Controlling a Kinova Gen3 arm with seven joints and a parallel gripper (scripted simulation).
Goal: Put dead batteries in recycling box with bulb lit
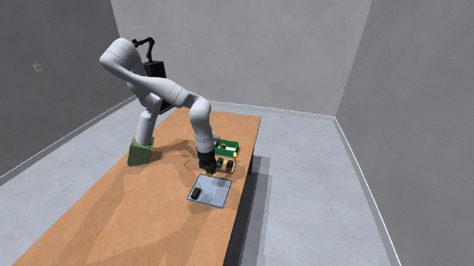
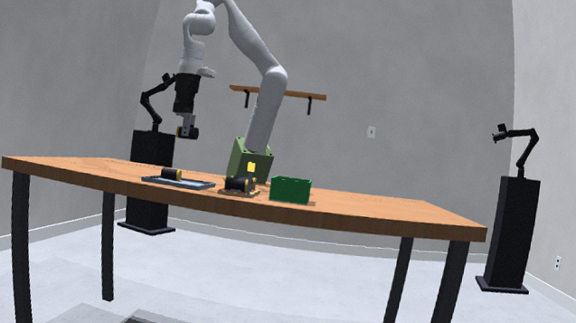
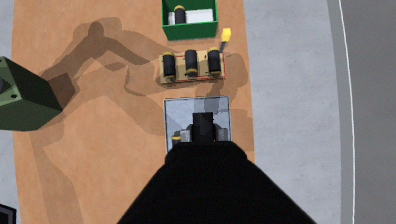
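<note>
Now: the green recycling box 80 mm behind my hand, 310 mm to the left of it and 140 mm below it. The rest, counted from my hand: grey tray 10 mm behind, 20 mm to the right, 150 mm below.
</note>
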